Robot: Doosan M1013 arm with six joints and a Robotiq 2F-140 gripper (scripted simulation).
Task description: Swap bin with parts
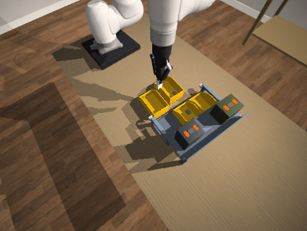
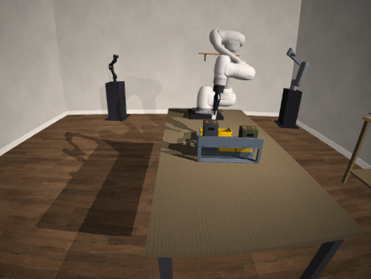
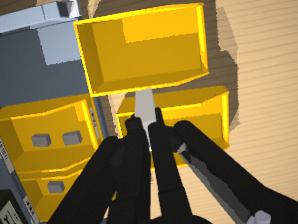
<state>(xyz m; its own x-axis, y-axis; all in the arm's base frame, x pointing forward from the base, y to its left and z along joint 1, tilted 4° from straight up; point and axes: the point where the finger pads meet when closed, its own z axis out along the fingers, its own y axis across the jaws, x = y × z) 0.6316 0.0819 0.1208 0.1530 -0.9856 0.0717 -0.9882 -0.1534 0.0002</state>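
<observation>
Right now my hand is 9 cm short of the shelf lip, 7 cm to the right of it and 17 cm above it. Also, from my hand: dark grey box (29 cm ahead, 3 cm to the right, 2 cm below); then green box (28 cm ahead, 20 cm to the left, 3 cm below).
</observation>
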